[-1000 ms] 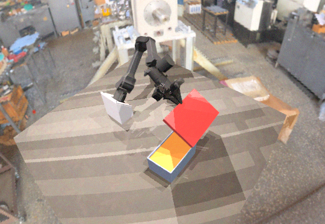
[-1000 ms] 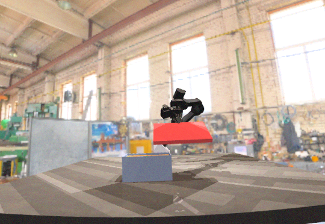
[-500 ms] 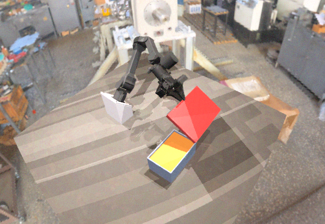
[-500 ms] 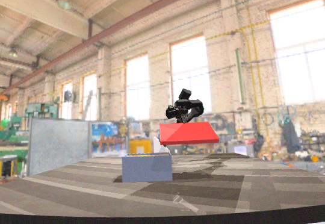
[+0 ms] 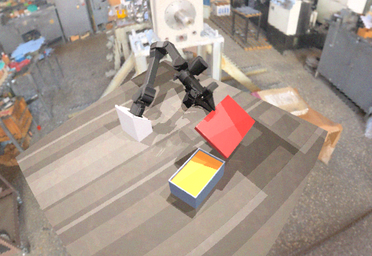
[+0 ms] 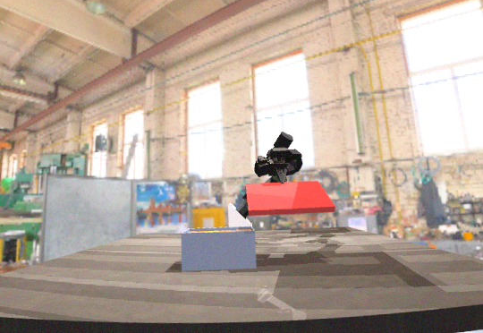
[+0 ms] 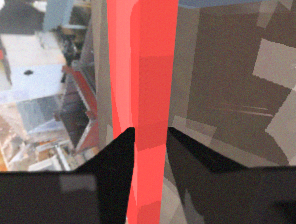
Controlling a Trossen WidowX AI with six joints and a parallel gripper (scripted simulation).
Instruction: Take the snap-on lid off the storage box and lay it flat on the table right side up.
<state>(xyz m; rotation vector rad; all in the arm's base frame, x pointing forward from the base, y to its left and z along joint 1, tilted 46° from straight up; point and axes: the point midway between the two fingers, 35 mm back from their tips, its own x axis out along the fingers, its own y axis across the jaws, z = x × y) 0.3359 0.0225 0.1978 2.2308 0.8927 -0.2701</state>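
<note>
Now: gripper tip 7 cm short of the flat red lid and 3 cm above it. Round my gripper tip: storage box (21 cm to the right, 18 cm below, 8 cm ahead).
</note>
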